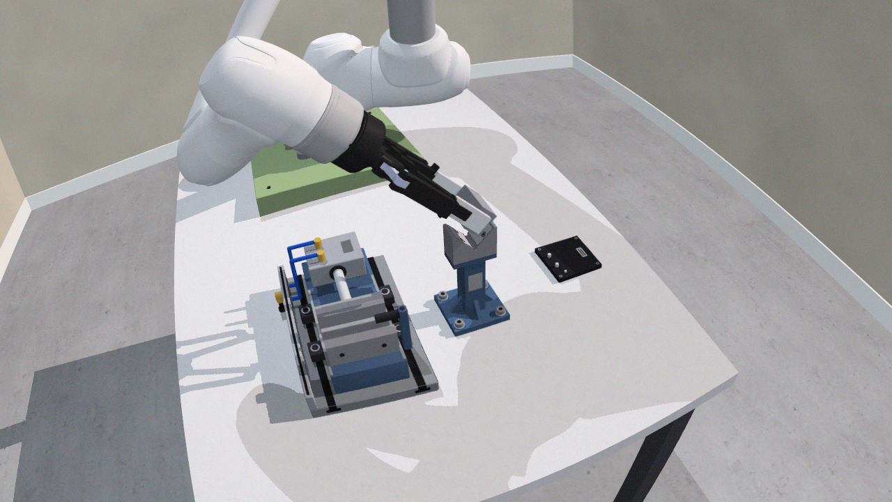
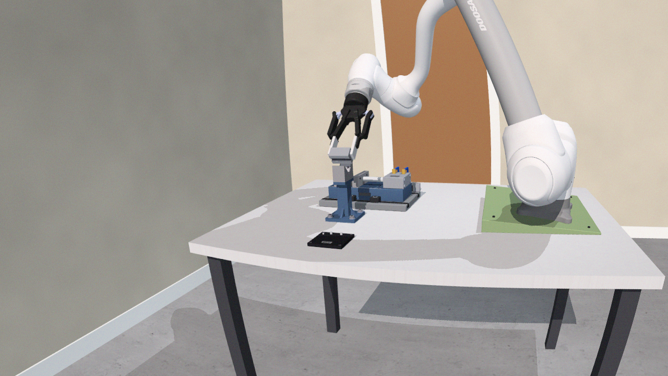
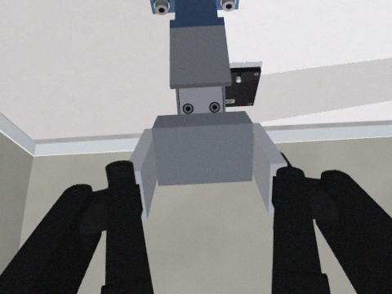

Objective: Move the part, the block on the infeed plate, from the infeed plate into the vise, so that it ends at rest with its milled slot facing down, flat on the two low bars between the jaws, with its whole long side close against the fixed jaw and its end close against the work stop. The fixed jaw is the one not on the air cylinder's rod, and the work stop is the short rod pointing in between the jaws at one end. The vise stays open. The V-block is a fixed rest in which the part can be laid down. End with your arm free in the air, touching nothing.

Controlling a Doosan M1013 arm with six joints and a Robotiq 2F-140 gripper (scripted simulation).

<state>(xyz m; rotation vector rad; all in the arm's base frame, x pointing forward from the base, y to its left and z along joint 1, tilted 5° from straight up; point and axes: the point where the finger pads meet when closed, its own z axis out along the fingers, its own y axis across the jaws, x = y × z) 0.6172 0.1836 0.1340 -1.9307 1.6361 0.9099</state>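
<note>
The part lies 2 cm to the left of my hand and 2 cm below it. Round my hand: blue work stop post 7 cm ahead, 9 cm to the right, 15 cm below; blue v-block stand 1 cm to the left, 15 cm below; work stop 8 cm ahead, 12 cm to the right, 11 cm below.
</note>
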